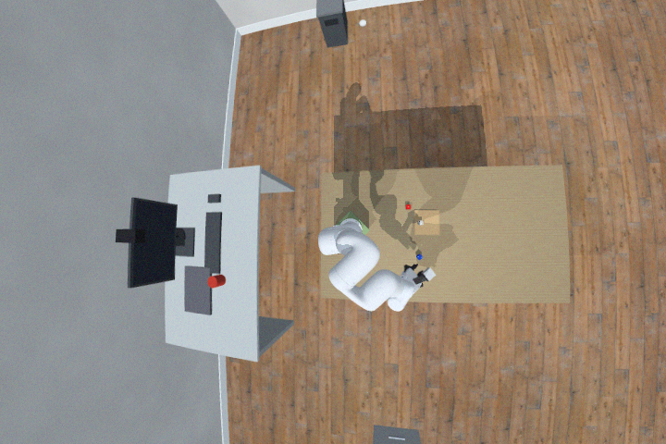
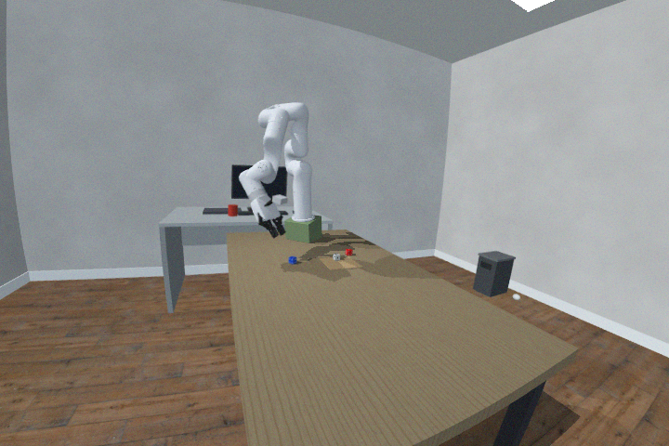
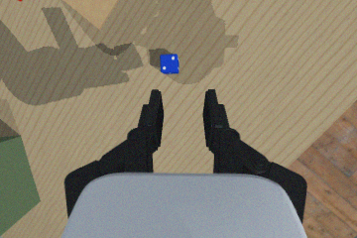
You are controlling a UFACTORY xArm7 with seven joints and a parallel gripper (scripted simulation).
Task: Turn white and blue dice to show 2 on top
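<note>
My hand is 30 mm short of the blue die, 60 mm to the right of it and 120 mm above it. From my hand the other things lie so: red die (60 mm behind, 340 mm to the left, 120 mm below); white die (20 mm ahead, 250 mm to the left, 110 mm below); tan mat (50 mm ahead, 260 mm to the left, 130 mm below).
</note>
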